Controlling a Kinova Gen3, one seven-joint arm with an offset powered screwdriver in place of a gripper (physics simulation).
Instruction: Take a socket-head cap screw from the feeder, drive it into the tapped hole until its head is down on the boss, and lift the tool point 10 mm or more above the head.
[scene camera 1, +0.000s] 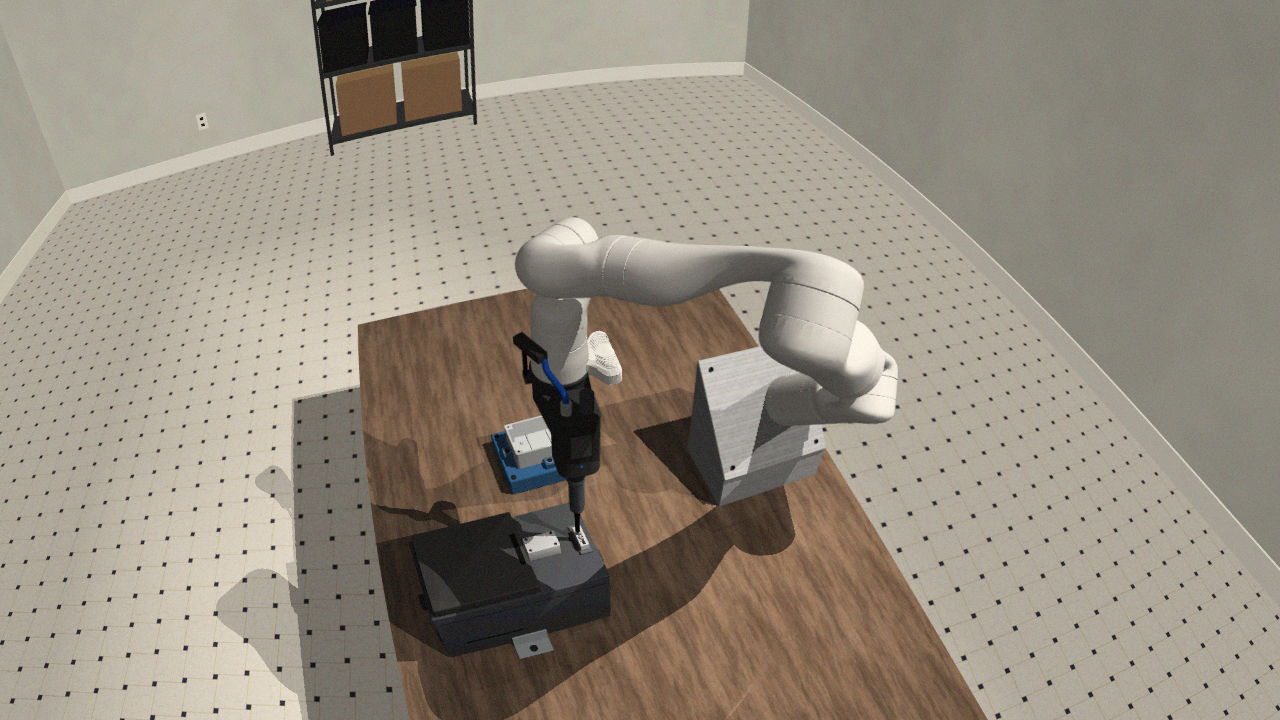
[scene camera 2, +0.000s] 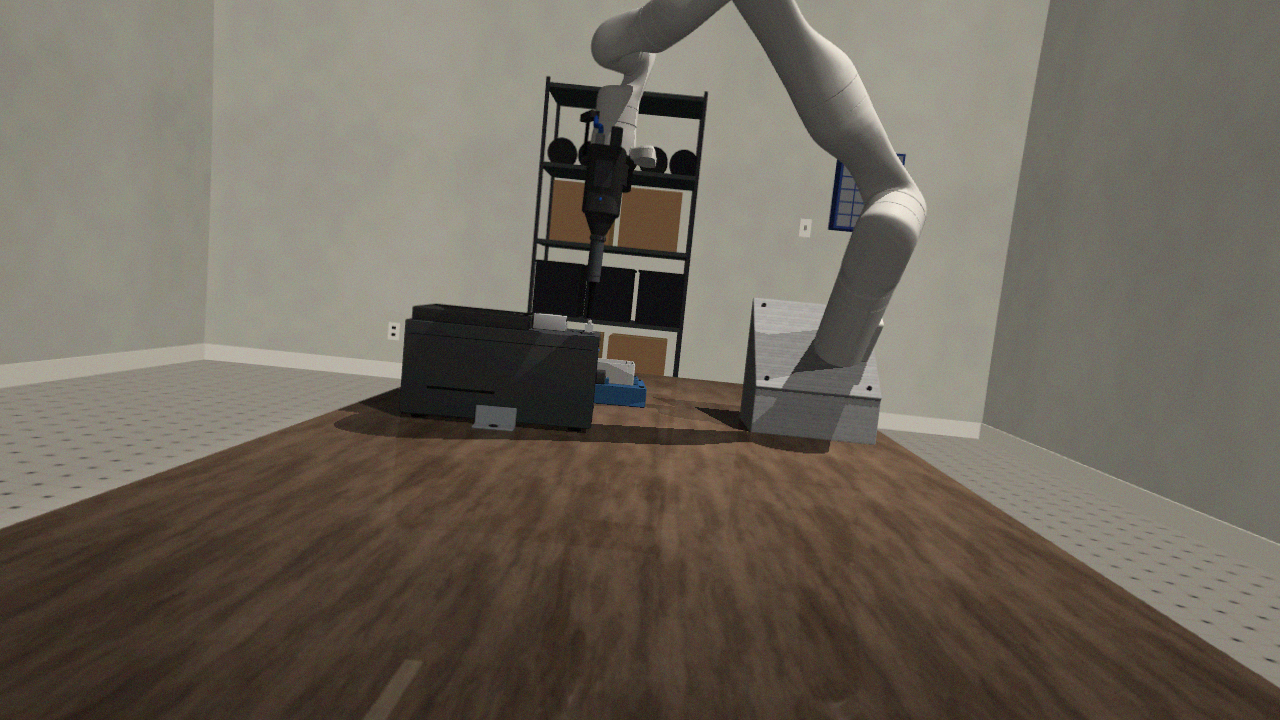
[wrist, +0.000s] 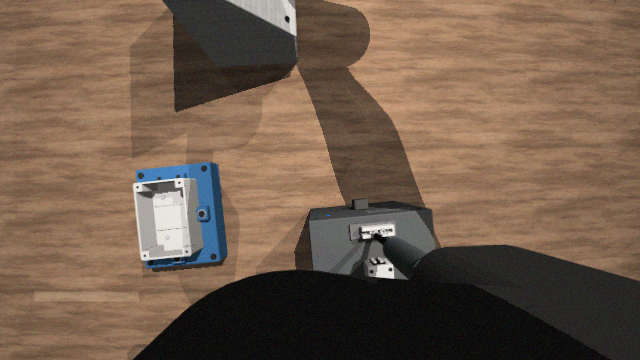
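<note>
The dark feeder (scene camera 1: 572, 598) (scene camera 2: 501, 376) (wrist: 330, 255) stands on the table, with a small white pick-up block (scene camera 1: 582, 542) (wrist: 390, 230) on its top. My screwdriver tip (scene camera 1: 578, 528) (scene camera 2: 588, 313) (wrist: 377, 236) points down at this block, at or just above it. Whether a screw is on the bit is too small to tell. A blue fixture (scene camera 1: 529, 480) (scene camera 2: 623, 394) (wrist: 215, 240) holds an open white housing (scene camera 1: 528, 442) (scene camera 2: 619, 368) (wrist: 167, 215). A small raised blue boss (wrist: 202, 214) with a dark hole stands beside the housing, away from the tip.
A second white block (scene camera 1: 540, 547) (scene camera 2: 549, 321) (wrist: 380, 270) sits on the feeder top near the tip. A small grey bracket (scene camera 1: 533, 644) (scene camera 2: 494, 417) is at the feeder's side. The arm stands on a grey wedge pedestal (scene camera 1: 729, 420) (scene camera 2: 805, 416) (wrist: 250, 45).
</note>
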